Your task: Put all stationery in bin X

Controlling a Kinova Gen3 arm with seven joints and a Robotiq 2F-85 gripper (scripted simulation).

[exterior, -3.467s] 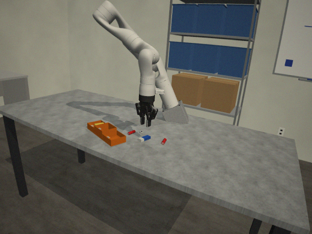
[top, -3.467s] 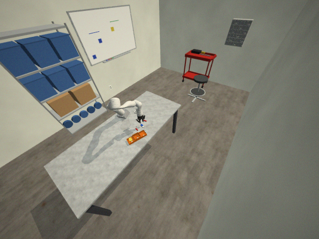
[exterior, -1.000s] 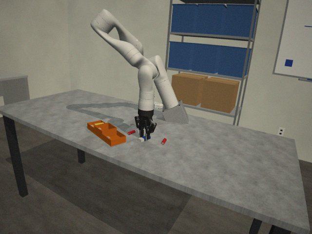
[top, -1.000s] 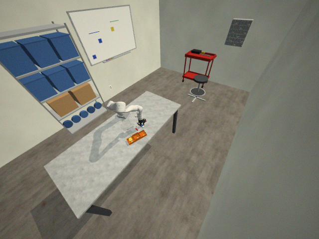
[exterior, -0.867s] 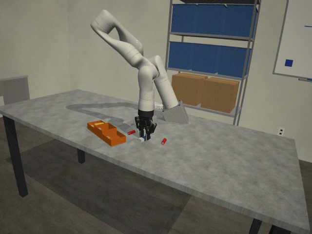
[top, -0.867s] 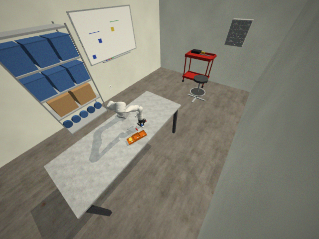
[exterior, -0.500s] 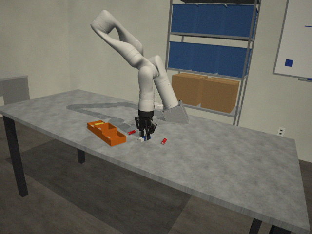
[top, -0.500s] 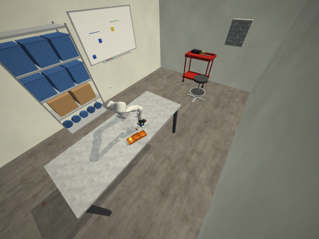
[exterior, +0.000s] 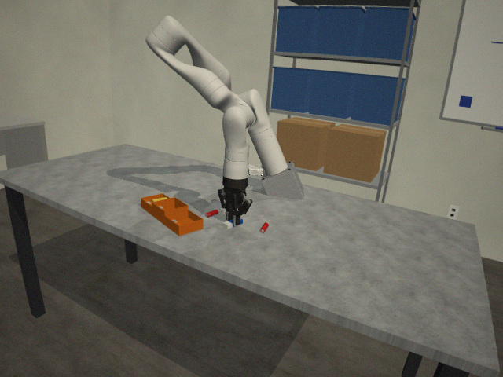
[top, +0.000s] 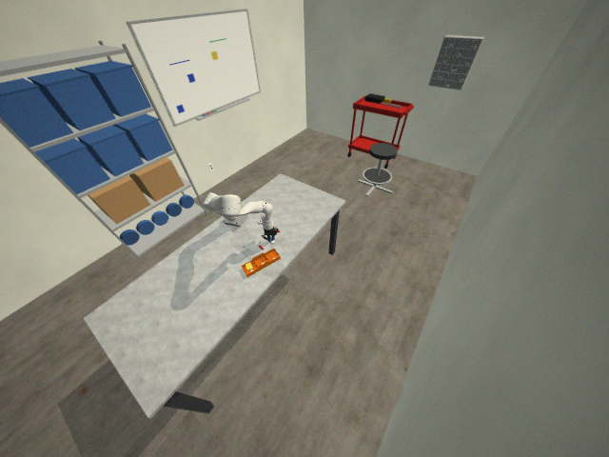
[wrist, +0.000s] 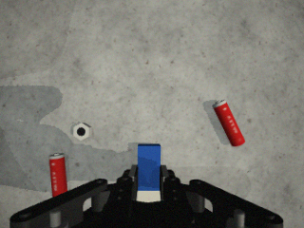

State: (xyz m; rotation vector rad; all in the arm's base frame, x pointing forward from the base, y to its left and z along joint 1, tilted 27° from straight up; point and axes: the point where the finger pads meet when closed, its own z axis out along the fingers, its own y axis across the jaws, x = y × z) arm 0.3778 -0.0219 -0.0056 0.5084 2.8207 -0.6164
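Right now my hand is 270 mm to the left of the yellow block. From my hand the other things lie so: orange bins: 200 mm to the right, 50 mm ahead; nut: 70 mm behind, 50 mm to the right, 20 mm below; white eraser: 20 mm below, 10 mm ahead.
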